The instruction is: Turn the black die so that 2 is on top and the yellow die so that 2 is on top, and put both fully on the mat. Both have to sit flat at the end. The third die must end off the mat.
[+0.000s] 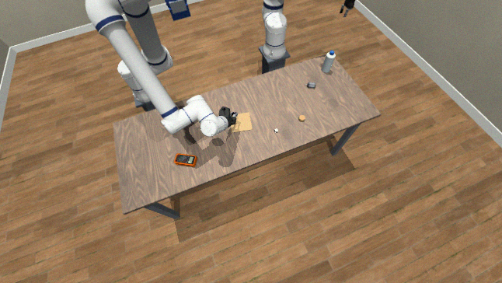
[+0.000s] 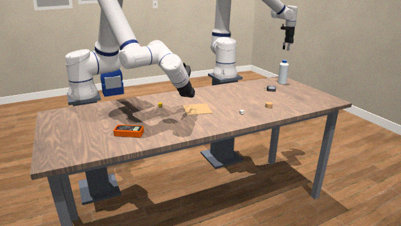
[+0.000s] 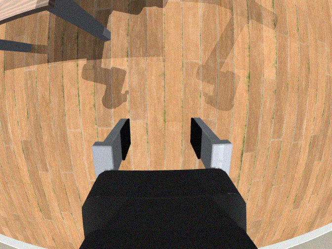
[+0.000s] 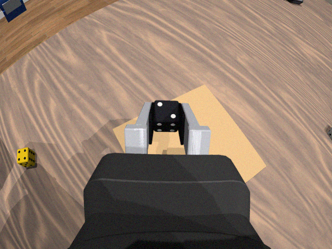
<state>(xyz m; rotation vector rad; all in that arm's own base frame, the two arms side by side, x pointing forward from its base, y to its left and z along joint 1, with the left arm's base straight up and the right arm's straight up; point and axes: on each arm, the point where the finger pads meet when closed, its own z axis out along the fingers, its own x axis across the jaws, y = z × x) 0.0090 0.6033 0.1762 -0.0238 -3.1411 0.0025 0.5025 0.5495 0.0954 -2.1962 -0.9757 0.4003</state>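
The tan mat is 90 mm below my right hand, 30 mm to the left of it and 10 mm ahead of it. The rest, counted from my right hand: black die (10 mm to the left, 10 mm below, 10 mm behind); white die (220 mm to the left, 170 mm ahead, 90 mm below); yellow die (140 mm to the right, 120 mm behind, 90 mm below).
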